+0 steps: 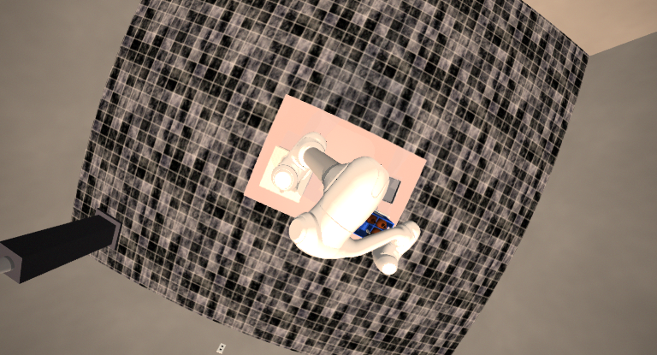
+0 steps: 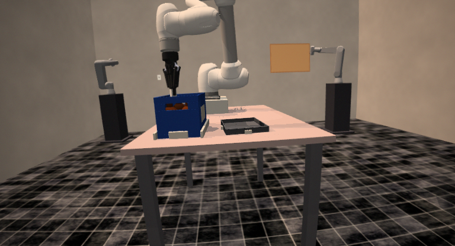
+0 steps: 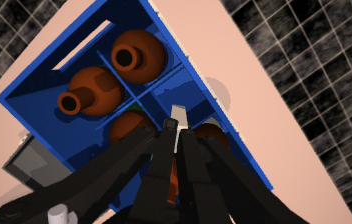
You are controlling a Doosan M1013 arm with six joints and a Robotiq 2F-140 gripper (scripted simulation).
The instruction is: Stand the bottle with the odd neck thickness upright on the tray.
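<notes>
The blue crate lies 90 mm below my hand and 40 mm to the left of it. The rest, counted from my hand: dark tray: 320 mm to the left, 160 mm below, 10 mm behind; then bottle: 90 mm to the left, 90 mm below, 90 mm behind.
</notes>
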